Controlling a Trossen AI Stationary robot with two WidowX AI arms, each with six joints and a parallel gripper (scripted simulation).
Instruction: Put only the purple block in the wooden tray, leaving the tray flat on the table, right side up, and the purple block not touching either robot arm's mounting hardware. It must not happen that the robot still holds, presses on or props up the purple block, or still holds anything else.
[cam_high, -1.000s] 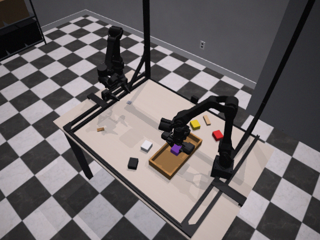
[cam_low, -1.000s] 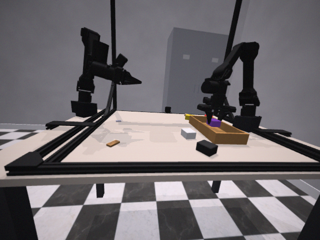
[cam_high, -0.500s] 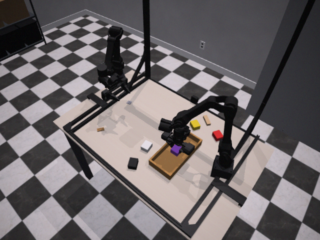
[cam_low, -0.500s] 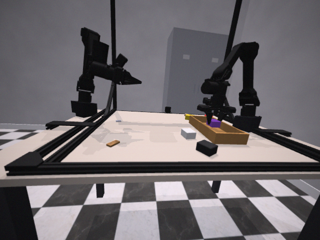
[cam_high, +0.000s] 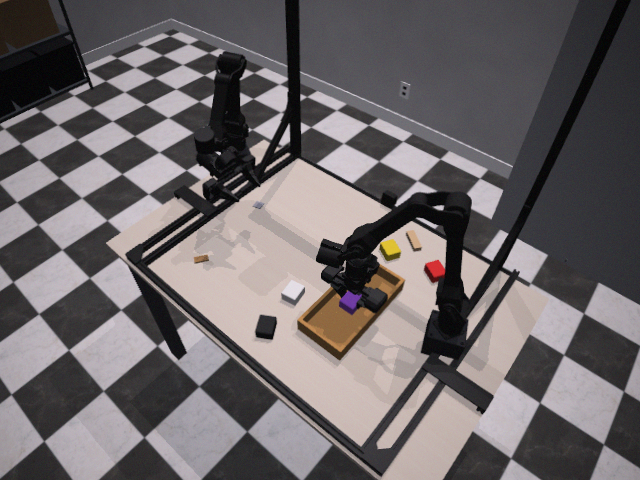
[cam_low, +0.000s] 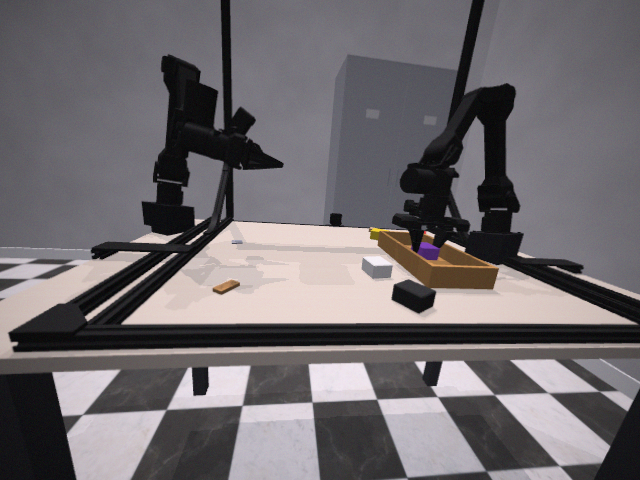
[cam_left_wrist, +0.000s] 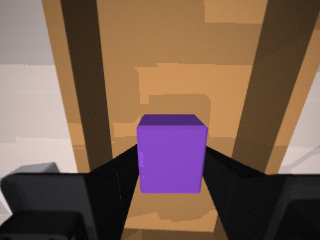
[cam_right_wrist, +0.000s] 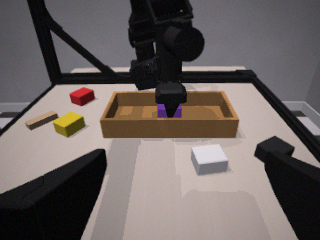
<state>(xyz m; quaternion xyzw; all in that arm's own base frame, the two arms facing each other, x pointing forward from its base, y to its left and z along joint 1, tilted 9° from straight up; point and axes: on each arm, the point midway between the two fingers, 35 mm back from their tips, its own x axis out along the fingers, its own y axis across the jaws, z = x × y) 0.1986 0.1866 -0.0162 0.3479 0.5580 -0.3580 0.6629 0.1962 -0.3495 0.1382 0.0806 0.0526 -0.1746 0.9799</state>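
Right now the wooden tray is 5 cm below my left hand. Also, from my left hand: white block: 10 cm ahead, 14 cm to the right, 5 cm below; then purple block: 3 cm below; then black block: 23 cm ahead, 10 cm to the right, 5 cm below.
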